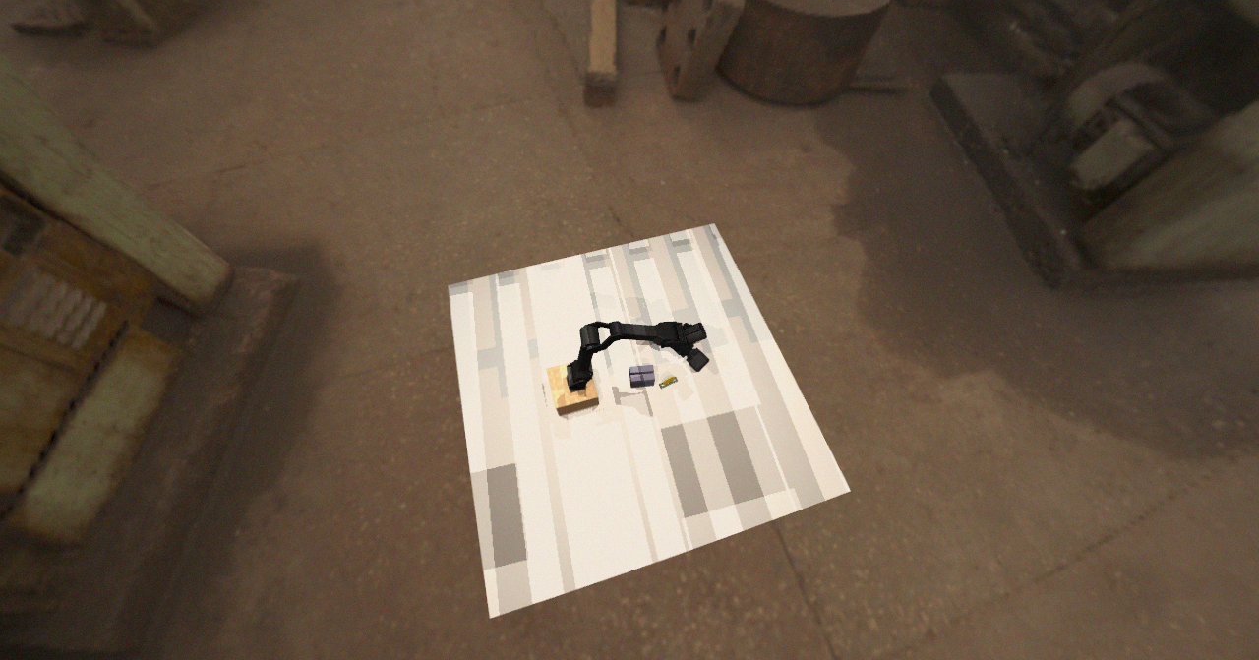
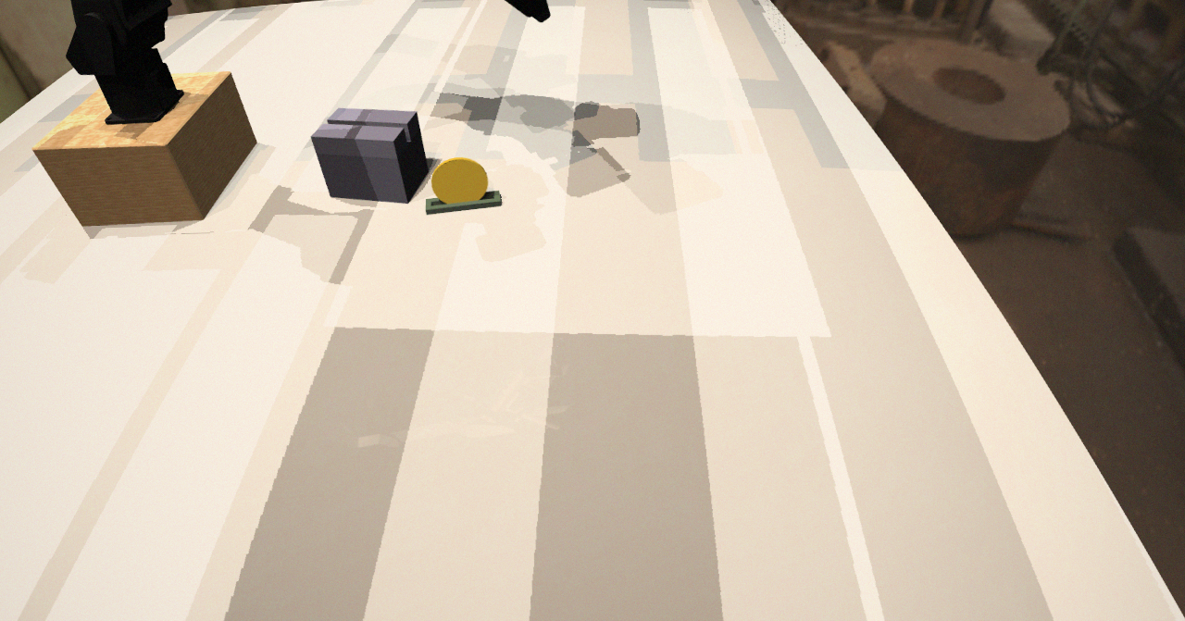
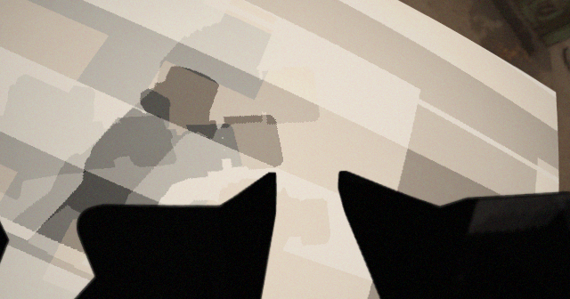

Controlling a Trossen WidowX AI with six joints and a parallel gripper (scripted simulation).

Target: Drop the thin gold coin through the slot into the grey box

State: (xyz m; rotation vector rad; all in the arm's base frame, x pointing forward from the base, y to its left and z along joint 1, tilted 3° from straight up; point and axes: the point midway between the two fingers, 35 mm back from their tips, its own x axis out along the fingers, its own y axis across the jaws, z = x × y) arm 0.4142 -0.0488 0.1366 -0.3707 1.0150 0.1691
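The gold coin is 9 cm behind my gripper tip, 2 cm to the right of it and 16 cm below it.
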